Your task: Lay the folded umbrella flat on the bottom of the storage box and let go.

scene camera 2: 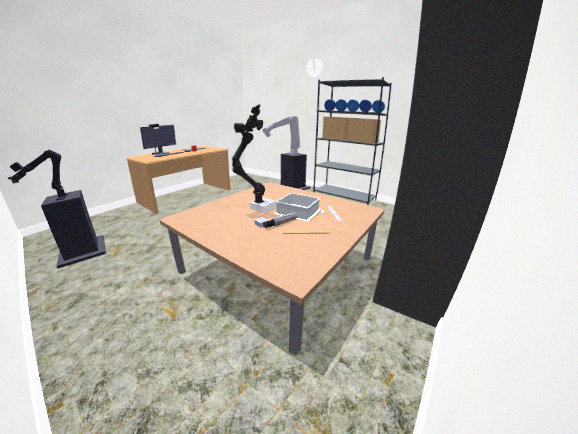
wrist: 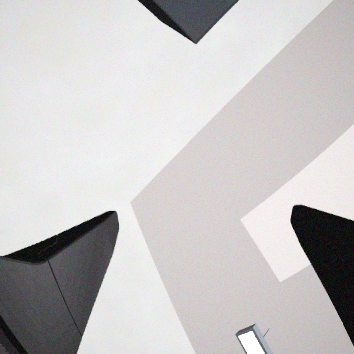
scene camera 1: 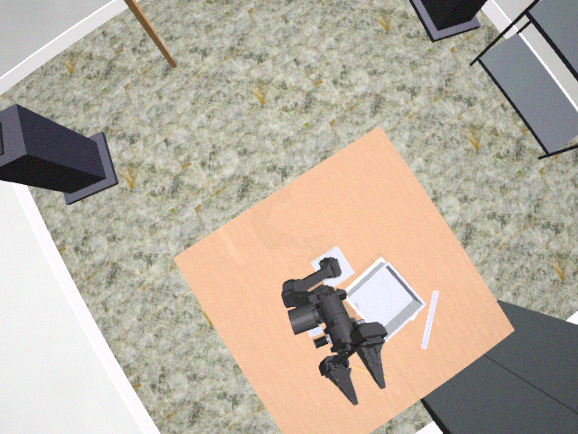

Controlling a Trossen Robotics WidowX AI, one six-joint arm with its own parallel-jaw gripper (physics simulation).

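Where they show: gripper, fingertip midpoint: [scene camera 2: 258, 108] [wrist: 206, 217] [scene camera 1: 368, 397]; arm's base, link origin: [scene camera 2: 258, 201] [scene camera 1: 326, 265].
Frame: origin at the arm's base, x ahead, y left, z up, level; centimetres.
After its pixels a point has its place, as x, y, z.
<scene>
The folded umbrella [scene camera 1: 320, 342] @[33.5, -16.2, -0.6] [scene camera 2: 282, 220] @[36.7, -6.1, -2.0] lies on the table beside the storage box, with its black handle end pointing away from the box. It is grey along its length, and the arm hides most of it in scene camera 1. The open-topped grey storage box [scene camera 1: 404, 318] @[36.8, 25.4, 1.8] [scene camera 2: 295, 210] @[33.1, 9.6, 0.1] stands on the table near the arm's base, its bottom partly visible and bare in scene camera 1. My gripper [scene camera 1: 370, 395] @[13.3, -7.4, 71.4] [wrist: 206, 217] @[13.3, -7.4, 71.4] is open and empty. It is raised high above the table, away from the umbrella, and the wrist view shows walls and ceiling between its fingers.
A white strip [scene camera 1: 430, 320] @[46.6, 39.9, -5.5] [scene camera 2: 334, 213] @[47.4, 38.8, -5.5] lies beyond the box. A thin yellow stick [scene camera 1: 359, 369] @[55.3, -3.1, -4.6] [scene camera 2: 306, 233] @[56.7, -2.7, -5.2] lies on the table [scene camera 1: 320, 200] @[-31.1, 9.8, -5.7] [scene camera 2: 240, 240] @[36.4, -39.8, -5.7]. A small pale block [scene camera 2: 260, 222] @[29.4, -19.5, -2.1] sits by the umbrella's handle. A tall dark column [scene camera 2: 450, 150] stands past the table.
</scene>
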